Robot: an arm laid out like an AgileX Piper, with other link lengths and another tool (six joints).
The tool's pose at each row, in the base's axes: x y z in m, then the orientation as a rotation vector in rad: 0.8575 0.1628 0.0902 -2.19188 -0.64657 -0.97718; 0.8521 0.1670 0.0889 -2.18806 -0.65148 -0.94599; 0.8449 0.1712 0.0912 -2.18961 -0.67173 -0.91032; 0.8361 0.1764 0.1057 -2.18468 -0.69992 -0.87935; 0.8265 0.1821 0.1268 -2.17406 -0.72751 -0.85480; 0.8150 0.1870 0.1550 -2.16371 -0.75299 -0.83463; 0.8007 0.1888 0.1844 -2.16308 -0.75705 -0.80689; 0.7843 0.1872 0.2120 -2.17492 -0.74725 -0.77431; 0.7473 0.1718 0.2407 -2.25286 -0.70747 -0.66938
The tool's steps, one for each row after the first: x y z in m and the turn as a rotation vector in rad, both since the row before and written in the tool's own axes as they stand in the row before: -0.0035 -0.0059 0.0012 0.01764 -0.01724 0.00804; -0.0019 -0.0083 -0.0013 0.01639 -0.02705 -0.00179; 0.0065 -0.0147 -0.0076 0.02005 -0.02418 -0.00906; 0.0110 -0.0181 -0.0110 0.02161 -0.01804 -0.01094; 0.0148 -0.0218 -0.0160 0.01904 -0.01519 -0.01116; 0.0131 -0.0225 -0.0198 0.01302 -0.01679 0.00680; 0.0091 -0.0216 -0.0219 0.00380 -0.02050 0.01850; -0.0083 -0.0285 -0.0393 -0.02507 -0.08109 0.06459
